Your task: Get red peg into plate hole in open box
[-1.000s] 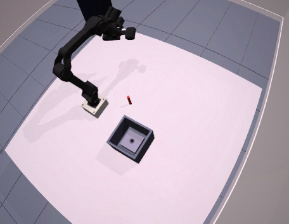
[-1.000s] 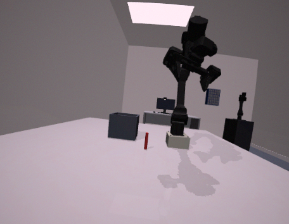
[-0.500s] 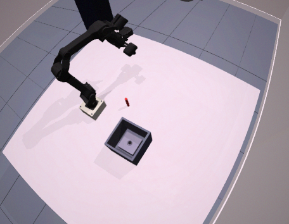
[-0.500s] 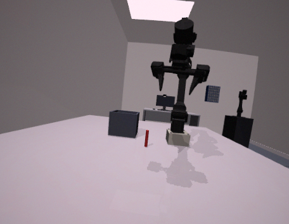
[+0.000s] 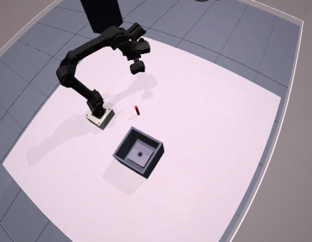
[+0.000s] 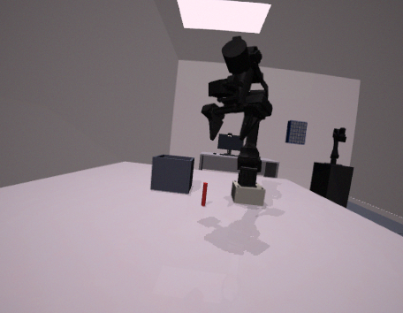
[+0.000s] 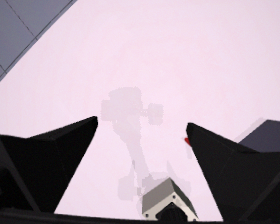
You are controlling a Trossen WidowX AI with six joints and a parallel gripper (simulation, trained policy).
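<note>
Right now the red peg is 19 cm below my gripper tip, 15 cm to the right of it and 3 cm ahead of it. Round my gripper tip: light grey plate 35 cm to the right, 18 cm below, 16 cm ahead.
</note>
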